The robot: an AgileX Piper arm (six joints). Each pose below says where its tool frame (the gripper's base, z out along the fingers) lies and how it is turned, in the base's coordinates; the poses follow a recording.
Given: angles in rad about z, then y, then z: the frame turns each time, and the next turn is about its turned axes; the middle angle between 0 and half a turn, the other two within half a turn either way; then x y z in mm.
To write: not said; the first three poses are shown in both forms.
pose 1, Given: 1.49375, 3.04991, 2.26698, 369.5, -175.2, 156.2
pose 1, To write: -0.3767, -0.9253, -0.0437, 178.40, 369.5, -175.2, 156.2
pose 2, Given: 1.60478, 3.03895, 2.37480, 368.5, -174.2, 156.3
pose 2, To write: -0.3752, -0.9258, -0.0469, 177.61, 368.5, -174.2, 156.3
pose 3, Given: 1.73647, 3.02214, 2.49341, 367.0, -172.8, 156.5
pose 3, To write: -0.3690, -0.9280, -0.0511, 176.46, 367.0, -172.8, 156.5
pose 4, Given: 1.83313, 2.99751, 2.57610, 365.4, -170.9, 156.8
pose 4, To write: -0.3624, -0.9302, -0.0581, 175.11, 365.4, -170.9, 156.8
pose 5, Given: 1.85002, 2.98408, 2.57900, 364.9, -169.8, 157.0
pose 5, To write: -0.3558, -0.9324, -0.0630, 174.59, 364.9, -169.8, 157.0
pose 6, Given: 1.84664, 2.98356, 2.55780, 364.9, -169.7, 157.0
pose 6, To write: -0.3474, -0.9355, -0.0638, 174.66, 364.9, -169.7, 157.0
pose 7, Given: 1.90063, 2.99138, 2.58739, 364.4, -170.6, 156.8
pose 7, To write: -0.3361, -0.9400, -0.0587, 174.64, 364.4, -170.6, 156.8
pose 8, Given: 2.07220, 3.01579, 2.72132, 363.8, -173.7, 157.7
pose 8, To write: -0.3186, -0.9469, -0.0427, 174.70, 363.8, -173.7, 157.7
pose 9, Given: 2.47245, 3.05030, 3.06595, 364.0, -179.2, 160.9
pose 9, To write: -0.2924, -0.9562, -0.0166, 175.13, 364.0, -179.2, 160.9
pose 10, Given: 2.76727, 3.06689, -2.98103, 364.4, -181.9, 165.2
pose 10, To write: -0.2643, -0.9644, -0.0040, 175.74, 364.4, -181.9, 165.2
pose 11, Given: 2.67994, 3.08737, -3.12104, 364.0, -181.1, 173.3
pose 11, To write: -0.2388, -0.9711, -0.0059, 176.97, 364.0, -181.1, 173.3
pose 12, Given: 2.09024, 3.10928, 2.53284, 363.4, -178.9, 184.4
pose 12, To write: -0.2195, -0.9755, -0.0119, 178.75, 363.4, -178.9, 184.4
